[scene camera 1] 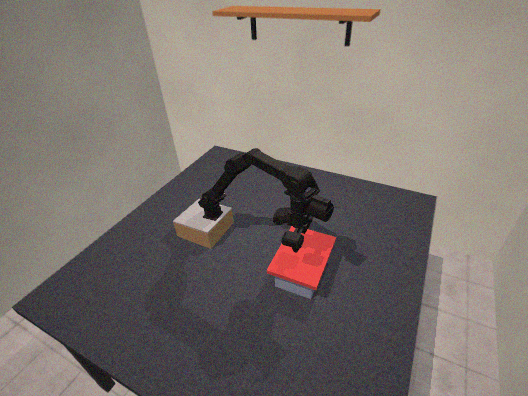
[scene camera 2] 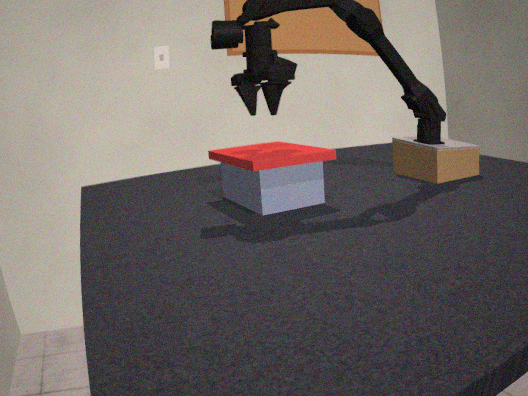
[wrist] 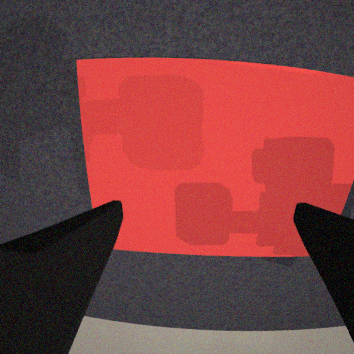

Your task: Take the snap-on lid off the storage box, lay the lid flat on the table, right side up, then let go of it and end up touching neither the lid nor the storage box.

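The storage box is blue-grey and stands upright on the dark table. Its flat red lid sits level on top and overhangs the walls. My gripper is open and empty. It points down and hangs above the lid, with a gap to it in the second scene view. In the wrist view the fingertips appear over the lid's lower part, one near each side, and the box walls are hidden beneath the lid.
The arm's base stands on a wooden block with a white top, beside the box across the table. An orange shelf hangs high on the wall. The arm casts shadows on the lid and table.
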